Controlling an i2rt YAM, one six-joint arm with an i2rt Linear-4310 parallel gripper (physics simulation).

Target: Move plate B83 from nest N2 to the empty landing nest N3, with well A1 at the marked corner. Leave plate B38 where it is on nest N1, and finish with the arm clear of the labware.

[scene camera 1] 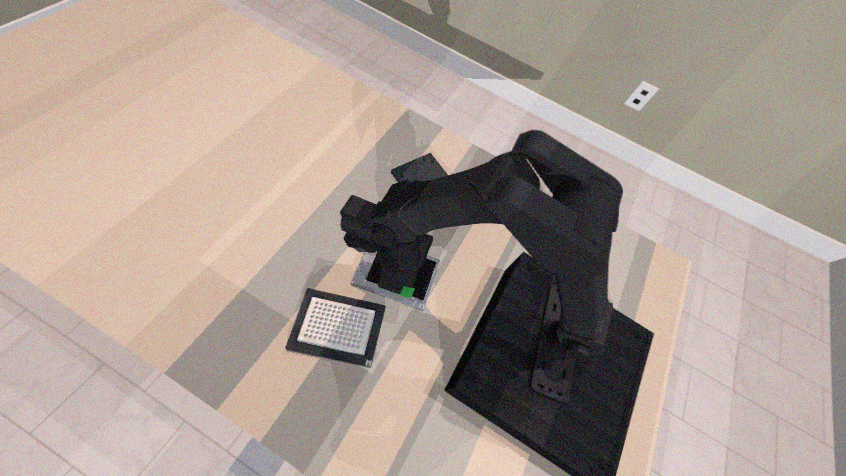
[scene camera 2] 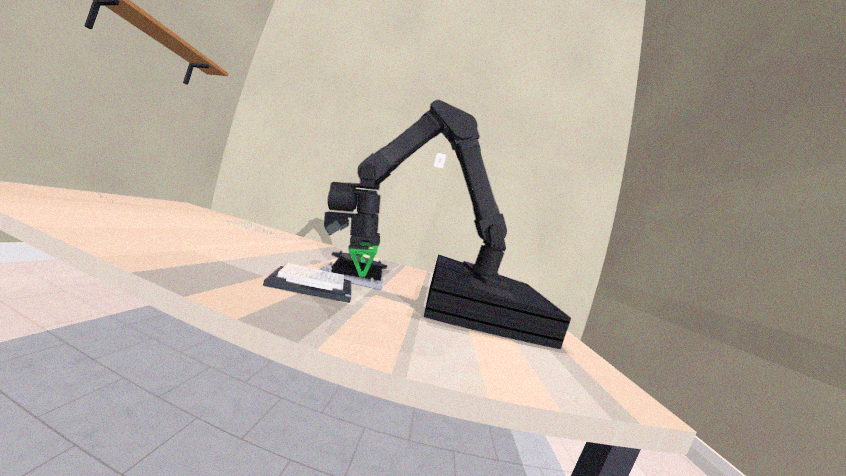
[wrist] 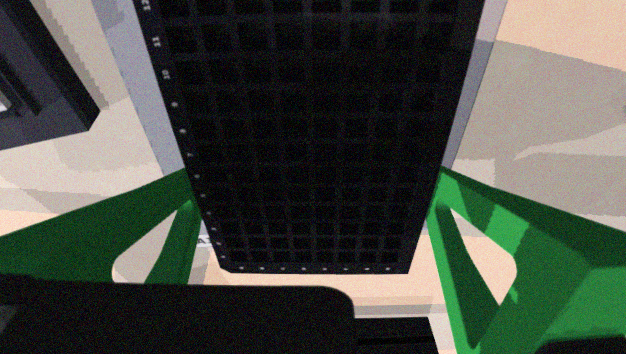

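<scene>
A black multi-well plate [scene camera 1: 425,275] [scene camera 2: 343,267] [wrist: 310,125] is level between the green fingers of my gripper [scene camera 1: 407,291] [scene camera 2: 363,269] [wrist: 313,177], which is shut on its long sides. It is over or in a light grey nest [scene camera 1: 362,278] [scene camera 2: 372,284] [wrist: 135,80]; I cannot tell any gap beneath it. In the wrist view, the plate's cut corner at lower left is beside the nest's partly hidden A1 mark [wrist: 203,241]. A white plate [scene camera 1: 336,325] [scene camera 2: 310,276] sits on a dark nest [scene camera 1: 331,354] [scene camera 2: 313,292] [wrist: 65,115]. Plate and nest codes are not readable.
Another dark nest [scene camera 1: 423,168] shows partly behind the arm in scene camera 1. The arm's black base block [scene camera 1: 485,378] [scene camera 2: 491,313] stands to the right of the nests. A wooden shelf [scene camera 2: 165,38] is high on the wall at left.
</scene>
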